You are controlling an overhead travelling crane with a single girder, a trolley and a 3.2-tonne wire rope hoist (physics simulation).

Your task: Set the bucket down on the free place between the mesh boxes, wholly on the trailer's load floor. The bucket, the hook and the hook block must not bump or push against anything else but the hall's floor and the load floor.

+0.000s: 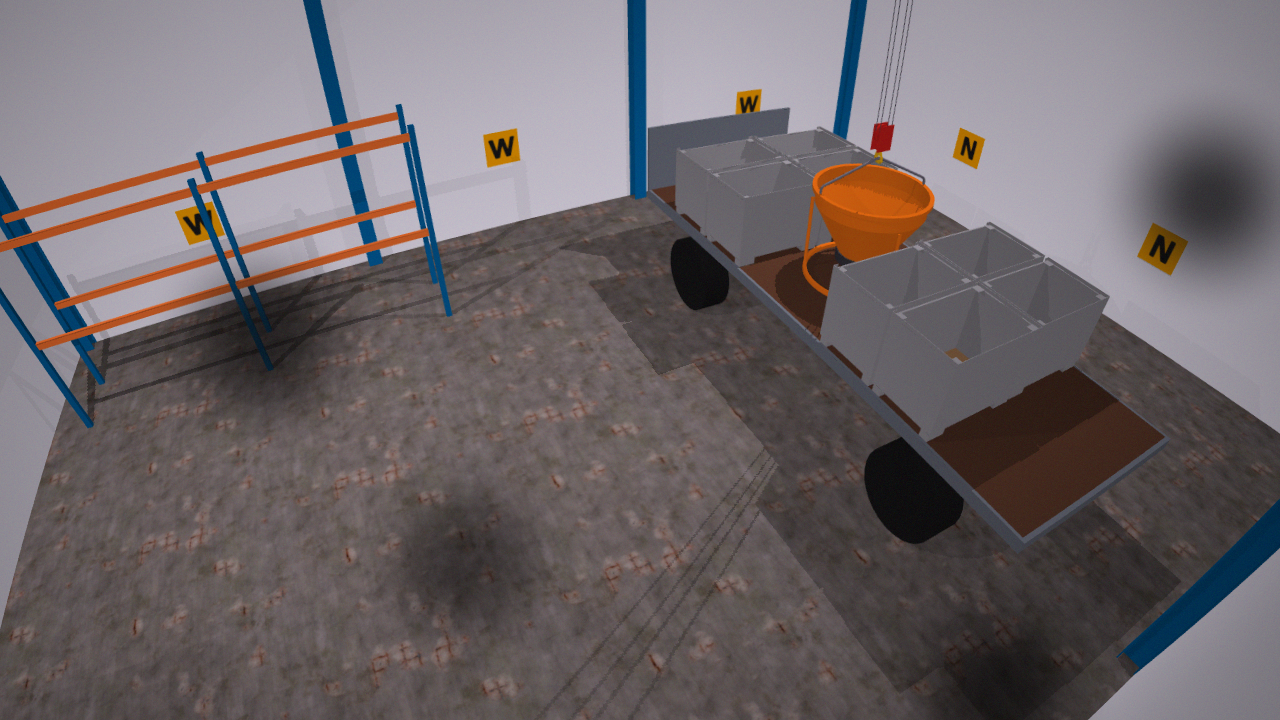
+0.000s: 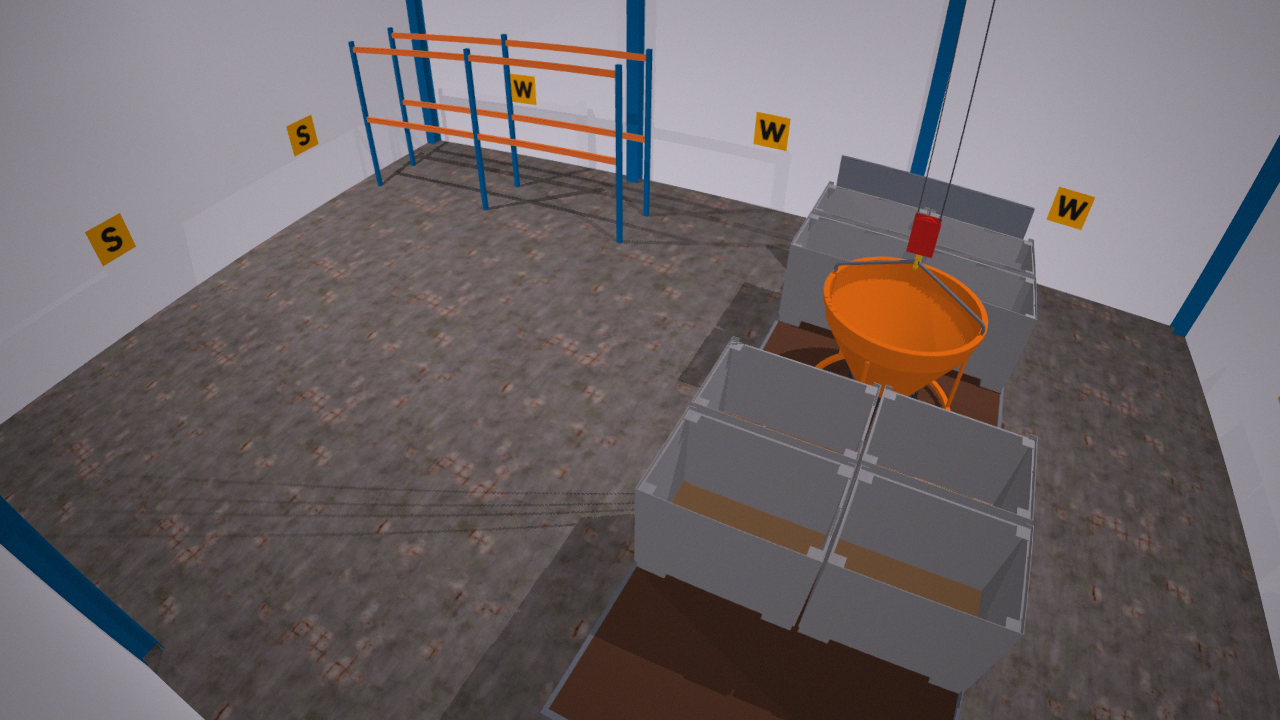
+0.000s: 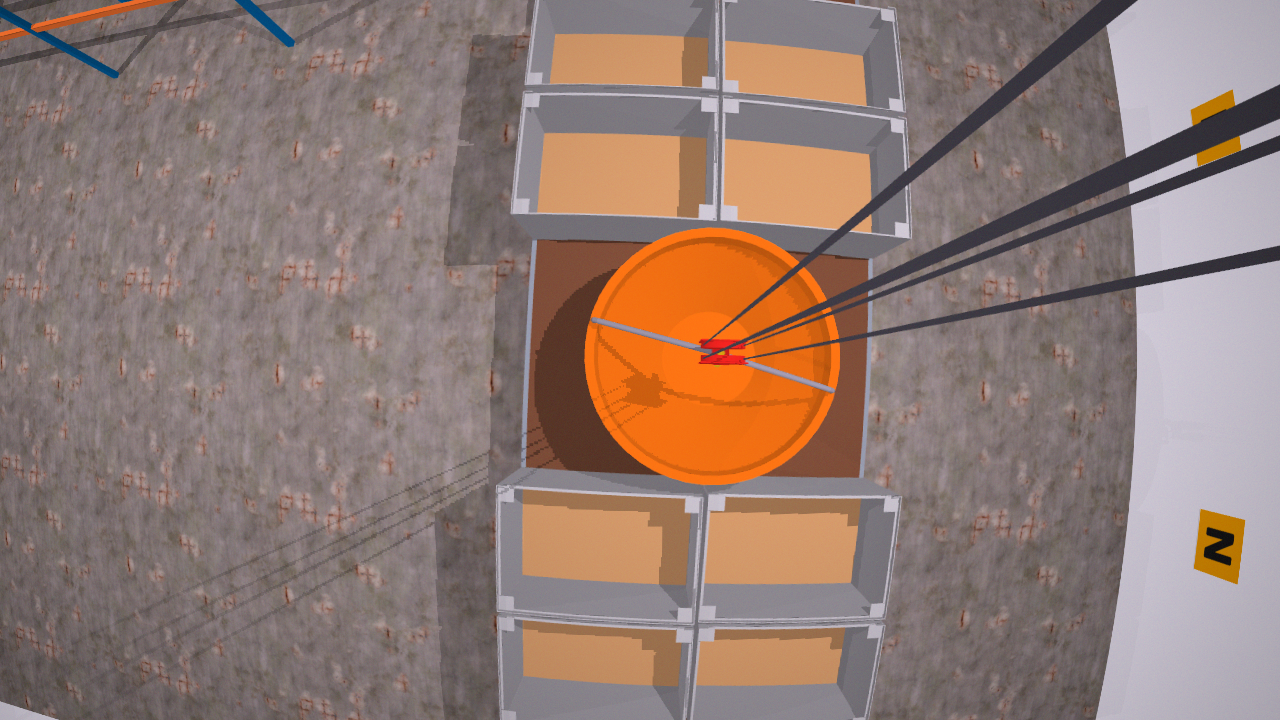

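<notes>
The orange bucket (image 1: 863, 223) (image 2: 904, 358) (image 3: 716, 429) hangs upright by its grey bail, low over the trailer's brown load floor (image 1: 1074, 456) (image 2: 980, 400) (image 3: 559, 268), between the far mesh boxes (image 1: 733, 219) (image 2: 810, 268) (image 3: 617, 226) and the near mesh boxes (image 1: 913, 385) (image 2: 742, 546) (image 3: 608, 601). Its foot ring is partly hidden by the near boxes; whether it touches the floor I cannot tell. From above, the rim overlaps the edges of both box groups; the true gaps are unclear. My hook (image 1: 878, 157) (image 2: 917, 262) holds the bail below the red hook block (image 1: 882, 137) (image 2: 923, 235) (image 3: 722, 351). The ropes look straight.
The grey headboard (image 1: 666, 156) (image 2: 935, 192) stands behind the far boxes. A blue and orange rack (image 1: 227, 268) (image 2: 618, 197) stands by the W wall. Trailer wheels (image 1: 699, 273) (image 1: 913, 492) show below the bed. The N wall runs along the trailer's other side.
</notes>
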